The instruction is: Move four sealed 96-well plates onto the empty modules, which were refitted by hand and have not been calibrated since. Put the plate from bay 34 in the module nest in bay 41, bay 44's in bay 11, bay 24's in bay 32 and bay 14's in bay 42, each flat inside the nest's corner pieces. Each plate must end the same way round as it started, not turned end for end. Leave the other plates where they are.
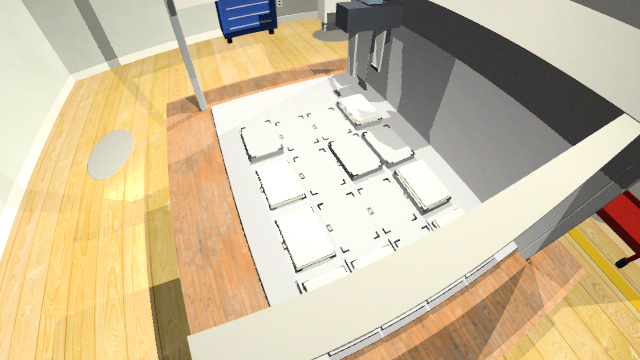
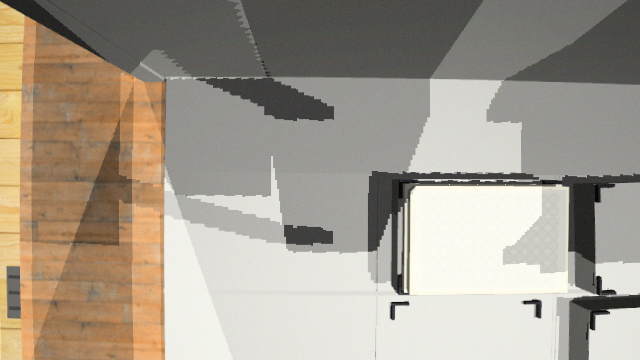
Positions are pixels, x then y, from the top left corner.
gripper: image 1 363, 71; not seen in image 2 (out of frame)
same spot on bay 31 nest: [image 2: 429, 319] = [image 1: 332, 114]
